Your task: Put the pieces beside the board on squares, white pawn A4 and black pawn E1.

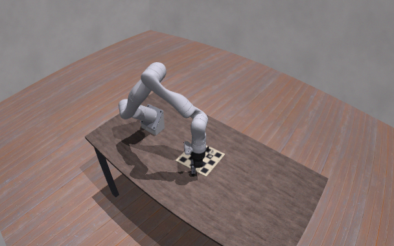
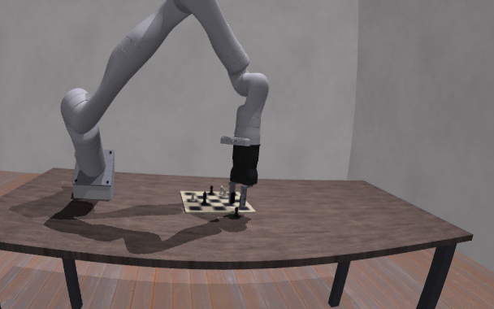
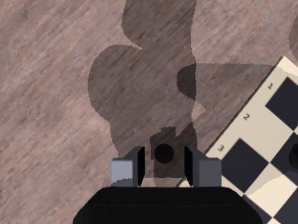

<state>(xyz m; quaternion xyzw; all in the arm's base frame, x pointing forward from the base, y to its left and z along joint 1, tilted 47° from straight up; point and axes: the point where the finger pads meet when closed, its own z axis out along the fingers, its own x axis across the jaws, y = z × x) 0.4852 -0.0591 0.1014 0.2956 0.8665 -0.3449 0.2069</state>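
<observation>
Right now my hand is 60 mm past the chessboard, 130 mm to the right of it and 50 mm above it.
</observation>
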